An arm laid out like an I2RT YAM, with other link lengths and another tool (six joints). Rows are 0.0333 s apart.
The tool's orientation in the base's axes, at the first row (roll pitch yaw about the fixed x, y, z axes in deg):
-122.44 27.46 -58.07
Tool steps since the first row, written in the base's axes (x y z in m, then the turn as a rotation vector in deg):
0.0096 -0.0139 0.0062 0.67 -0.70 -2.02
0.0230 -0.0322 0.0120 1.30 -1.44 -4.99
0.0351 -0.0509 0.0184 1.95 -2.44 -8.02
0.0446 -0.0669 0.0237 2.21 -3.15 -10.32
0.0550 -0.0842 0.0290 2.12 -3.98 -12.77
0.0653 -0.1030 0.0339 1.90 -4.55 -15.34
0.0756 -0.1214 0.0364 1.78 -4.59 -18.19
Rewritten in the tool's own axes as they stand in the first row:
0.0121 -0.0116 -0.0065 1.77 1.04 0.89
0.0295 -0.0257 -0.0134 4.00 2.81 2.19
0.0463 -0.0394 -0.0216 6.45 4.60 3.36
0.0604 -0.0503 -0.0291 8.17 6.12 4.14
0.0758 -0.0620 -0.0369 9.88 7.98 4.71
0.0926 -0.0734 -0.0455 11.39 10.02 5.43
0.1101 -0.0829 -0.0527 12.68 12.23 6.69

